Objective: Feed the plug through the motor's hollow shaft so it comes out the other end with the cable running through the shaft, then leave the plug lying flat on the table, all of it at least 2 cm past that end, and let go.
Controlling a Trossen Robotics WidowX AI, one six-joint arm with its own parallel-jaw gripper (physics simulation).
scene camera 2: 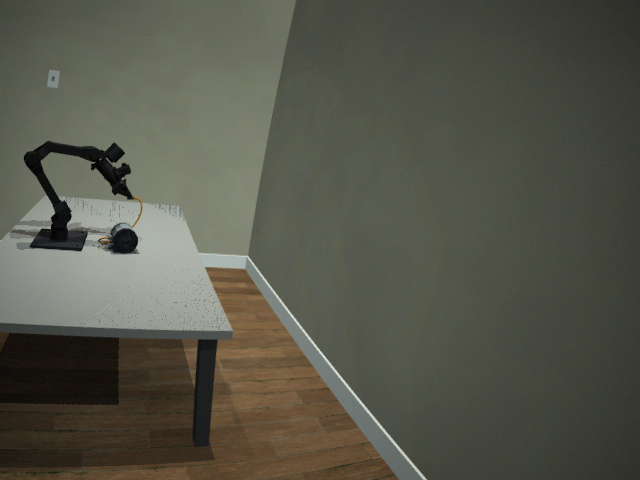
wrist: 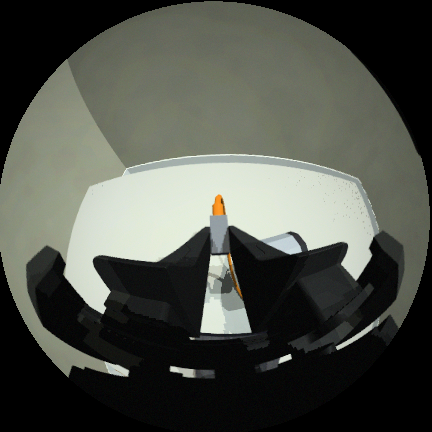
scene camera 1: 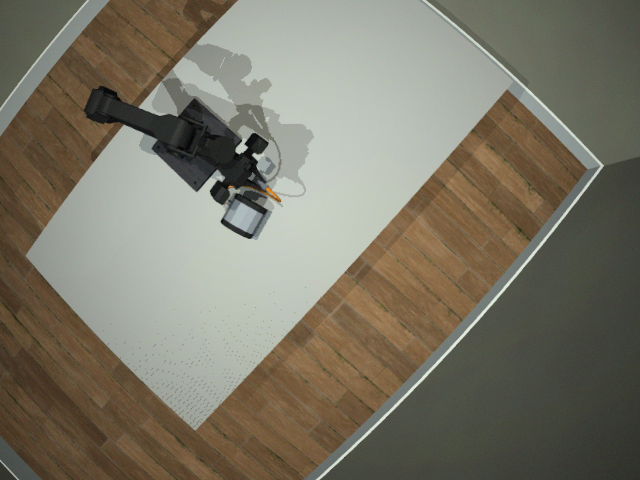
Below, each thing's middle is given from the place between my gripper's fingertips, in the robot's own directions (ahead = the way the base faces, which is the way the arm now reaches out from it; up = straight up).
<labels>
My gripper is now right at the grey plug [wrist: 219,241].
</labels>
